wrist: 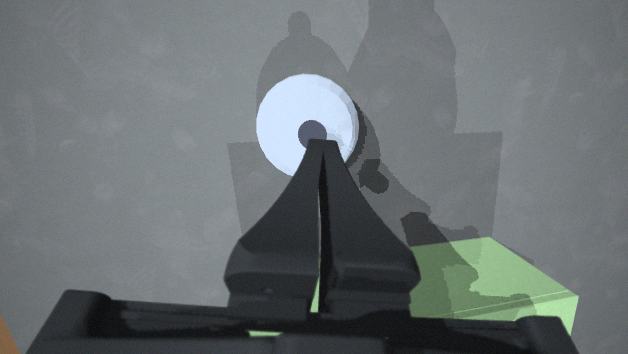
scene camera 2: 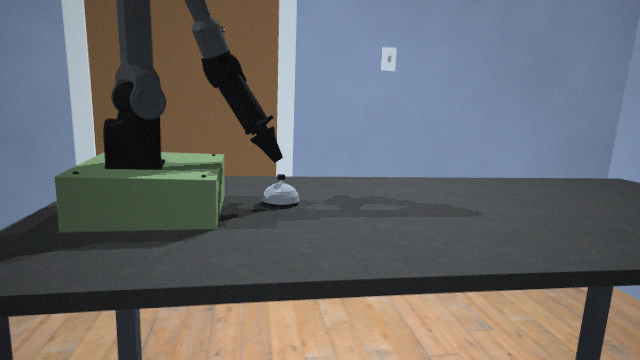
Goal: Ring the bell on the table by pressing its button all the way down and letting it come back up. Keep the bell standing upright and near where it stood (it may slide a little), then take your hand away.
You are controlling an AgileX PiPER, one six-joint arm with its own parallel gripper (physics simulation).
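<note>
The bell (scene camera 2: 281, 194) (wrist: 282, 115) is a pale, rounded dome that stands upright on the dark table, just right of the green block in the scene view. Its dark button (scene camera 2: 281, 177) (wrist: 311, 132) sticks up from the top. My gripper (scene camera 2: 278, 161) (wrist: 321, 154) is shut, with its fingertips together and nothing between them. In the scene view the tips are a little above the button, with a small gap. In the wrist view the tips overlap the lower right edge of the button and hide part of the dome.
The green block (scene camera 2: 137, 205) (wrist: 500, 260) carries the arm's base and stands left of the bell on the table (scene camera 2: 400, 245). Shadows of the arm fall across the table around the bell. A brown door and a blue wall with a light switch (scene camera 2: 389, 59) are behind.
</note>
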